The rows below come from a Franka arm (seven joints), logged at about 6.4 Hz.
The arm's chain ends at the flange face. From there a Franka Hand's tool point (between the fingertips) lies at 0.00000 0.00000 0.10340 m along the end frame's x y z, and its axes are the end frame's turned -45 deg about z.
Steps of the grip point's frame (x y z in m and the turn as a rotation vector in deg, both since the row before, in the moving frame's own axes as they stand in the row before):
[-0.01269, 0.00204, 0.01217, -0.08, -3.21, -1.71]
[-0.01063, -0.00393, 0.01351, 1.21, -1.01, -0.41]
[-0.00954, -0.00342, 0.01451, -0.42, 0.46, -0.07]
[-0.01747, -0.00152, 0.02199, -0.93, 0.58, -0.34]
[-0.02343, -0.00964, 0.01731, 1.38, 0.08, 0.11]
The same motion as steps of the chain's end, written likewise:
[-0.00360, 0.00616, 0.01233, -2.33, -2.21, -1.71]
[-0.00746, 0.00498, 0.01355, 0.14, -1.57, -0.41]
[-0.01029, 0.00438, 0.01452, 0.03, 0.62, -0.07]
[-0.01536, 0.01084, 0.02201, -0.25, 1.07, -0.34]
[-0.02173, 0.01162, 0.01734, 1.03, -0.92, 0.11]

